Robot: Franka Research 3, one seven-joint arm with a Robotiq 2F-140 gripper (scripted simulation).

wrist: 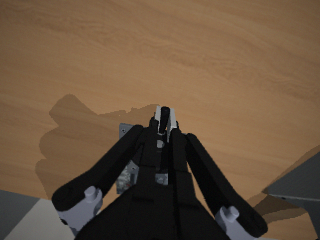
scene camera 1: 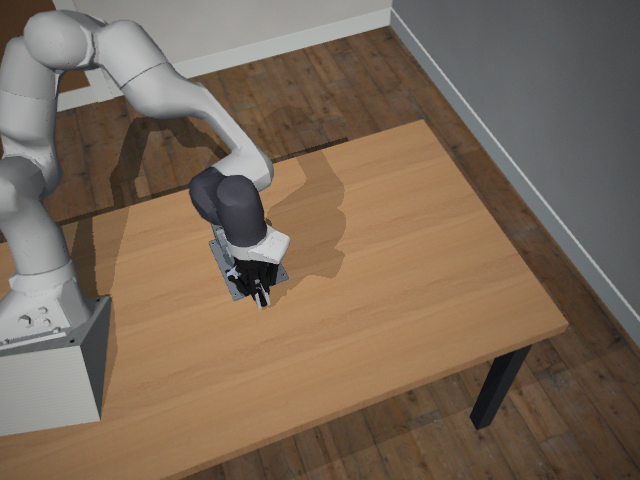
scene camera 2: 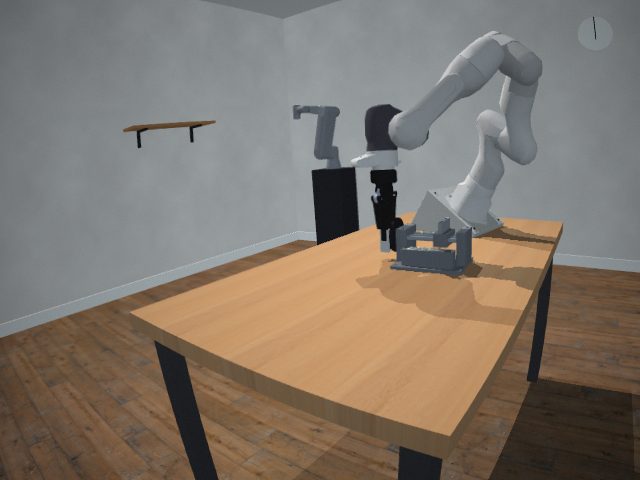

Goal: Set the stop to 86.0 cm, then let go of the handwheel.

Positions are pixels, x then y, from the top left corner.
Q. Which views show my gripper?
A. The wrist view, scene camera 1 and scene camera 2: all of them.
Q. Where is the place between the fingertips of my gripper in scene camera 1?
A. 262,302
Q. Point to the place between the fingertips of my gripper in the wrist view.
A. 164,113
